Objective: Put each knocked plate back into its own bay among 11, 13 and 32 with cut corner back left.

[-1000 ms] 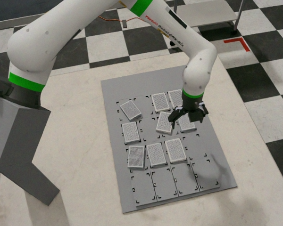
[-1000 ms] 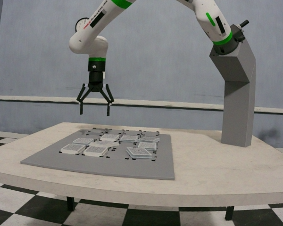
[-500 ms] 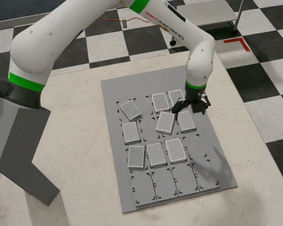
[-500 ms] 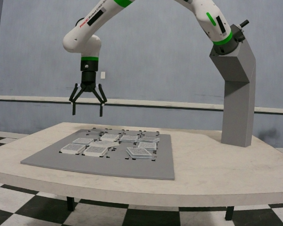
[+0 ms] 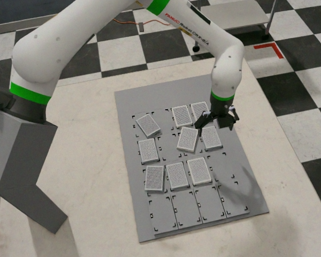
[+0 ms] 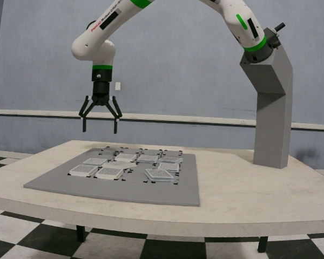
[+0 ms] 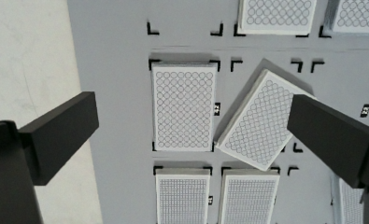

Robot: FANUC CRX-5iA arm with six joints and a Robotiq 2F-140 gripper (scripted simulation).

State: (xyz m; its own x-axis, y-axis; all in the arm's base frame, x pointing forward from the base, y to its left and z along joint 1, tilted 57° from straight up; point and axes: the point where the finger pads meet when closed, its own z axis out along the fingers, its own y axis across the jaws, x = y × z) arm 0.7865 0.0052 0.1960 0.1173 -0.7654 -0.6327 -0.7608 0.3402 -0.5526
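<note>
Now: the plate 31 cm behind my hand, 15 cm to the left of it and 13 cm below it. Round my hand: bay label 21: 28 cm behind, 17 cm to the left, 14 cm below; then bay label 11: 39 cm behind, 15 cm to the left, 14 cm below.
</note>
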